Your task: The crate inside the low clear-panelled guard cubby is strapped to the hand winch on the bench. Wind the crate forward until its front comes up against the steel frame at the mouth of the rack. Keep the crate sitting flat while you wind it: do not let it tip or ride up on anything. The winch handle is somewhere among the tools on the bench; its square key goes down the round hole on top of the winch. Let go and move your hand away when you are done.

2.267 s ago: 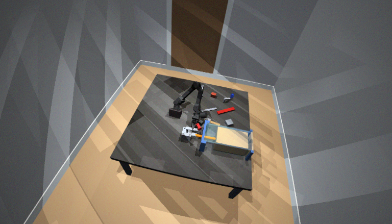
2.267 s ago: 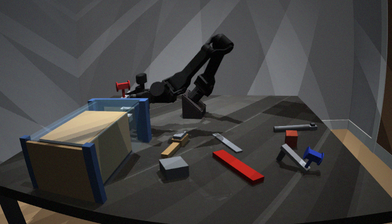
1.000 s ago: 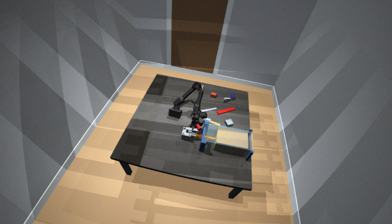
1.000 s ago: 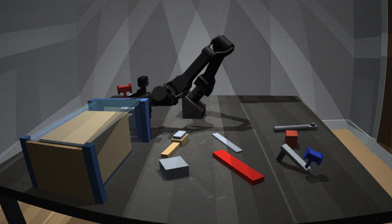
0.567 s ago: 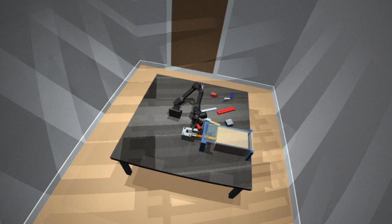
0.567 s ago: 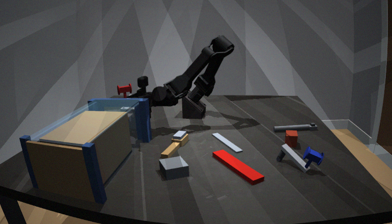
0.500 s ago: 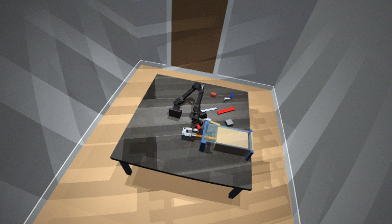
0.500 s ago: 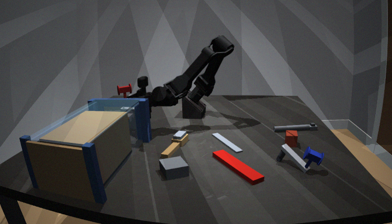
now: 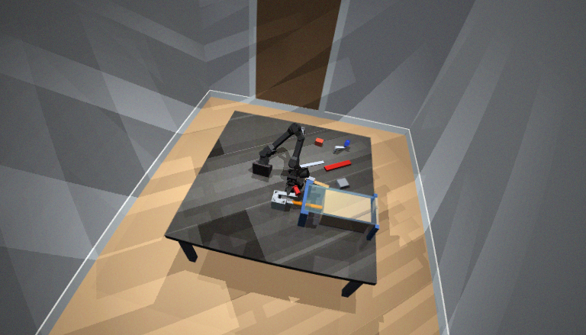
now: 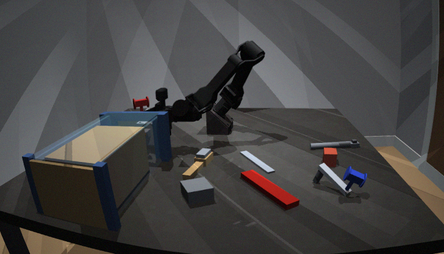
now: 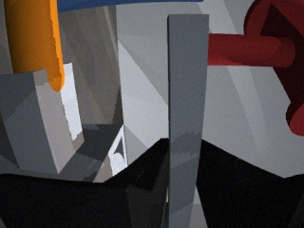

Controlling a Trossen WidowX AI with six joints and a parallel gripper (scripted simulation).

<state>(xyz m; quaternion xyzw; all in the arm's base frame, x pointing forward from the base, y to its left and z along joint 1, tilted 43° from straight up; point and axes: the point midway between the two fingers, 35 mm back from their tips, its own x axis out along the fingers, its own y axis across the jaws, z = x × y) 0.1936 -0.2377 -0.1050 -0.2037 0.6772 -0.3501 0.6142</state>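
Right now the red spool-shaped grip is 50 mm ahead of my gripper tip, 40 mm above it and 10 mm to the left of it. Also, from my gripper tip: grey winch (100 mm below, 70 mm behind, 10 mm to the left); clear-panelled cubby (350 mm ahead, 40 mm to the right, 10 mm below); wooden-handled tool (230 mm to the left, 200 mm ahead, 110 mm below).
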